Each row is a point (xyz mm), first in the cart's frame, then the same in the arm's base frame.
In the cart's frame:
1: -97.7 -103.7 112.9
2: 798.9 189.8 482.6
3: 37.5 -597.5 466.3
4: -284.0 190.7 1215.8
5: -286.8 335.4 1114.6
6: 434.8 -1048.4 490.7
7: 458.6 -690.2 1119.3
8: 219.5 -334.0 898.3
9: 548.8 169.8 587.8
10: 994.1 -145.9 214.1
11: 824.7 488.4 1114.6
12: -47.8 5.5 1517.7
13: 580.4 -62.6 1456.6
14: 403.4 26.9 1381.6
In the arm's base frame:
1: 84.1 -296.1 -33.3
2: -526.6 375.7 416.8
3: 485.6 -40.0 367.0
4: -145.7 -721.9 1017.2
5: -277.0 -763.3 906.6
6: 758.3 486.3 468.9
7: 402.5 294.7 1069.4
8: 164.1 -25.2 797.8
9: -418.4 138.0 493.4
10: -280.2 713.1 196.9
11: -827.8 206.9 1025.2
12: -67.1 -477.4 1356.7
13: -233.3 135.0 1374.0
14: -249.8 -50.6 1272.9

